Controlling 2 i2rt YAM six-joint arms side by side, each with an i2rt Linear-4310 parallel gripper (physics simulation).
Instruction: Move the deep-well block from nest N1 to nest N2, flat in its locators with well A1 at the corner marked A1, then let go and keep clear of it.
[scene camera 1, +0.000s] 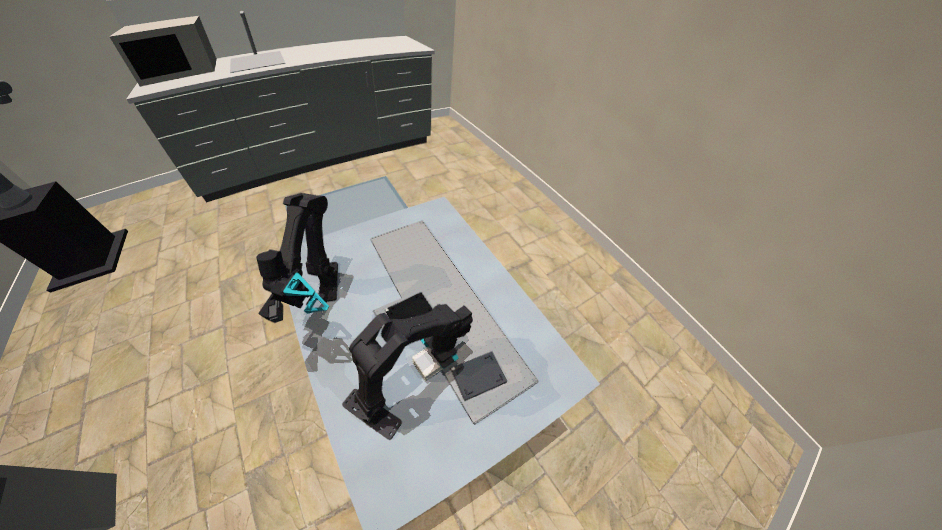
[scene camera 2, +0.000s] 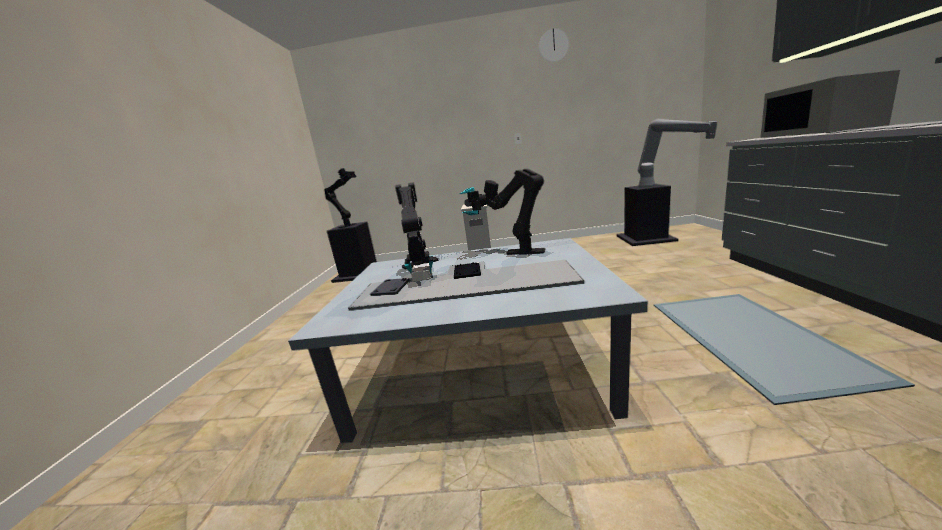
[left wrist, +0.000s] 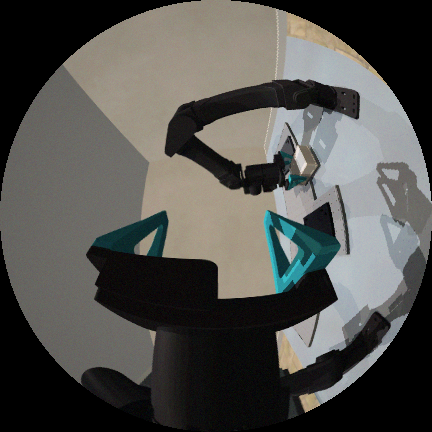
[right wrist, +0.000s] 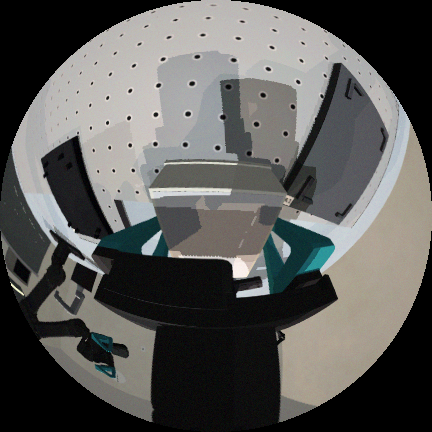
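The pale deep-well block is between the fingers of my right gripper, which is shut on it. The block hangs above the work area, between two dark nests. One nest has raised corner locators and a small white tag at a near corner, apparently reading A1. The other nest is black. Which is N1 or N2 is unreadable. My left gripper is open and empty, away from both.
A long perforated board lies on the pale blue table. The right arm reaches over the table. The left arm stands folded beside it. A blue floor mat lies beyond the table.
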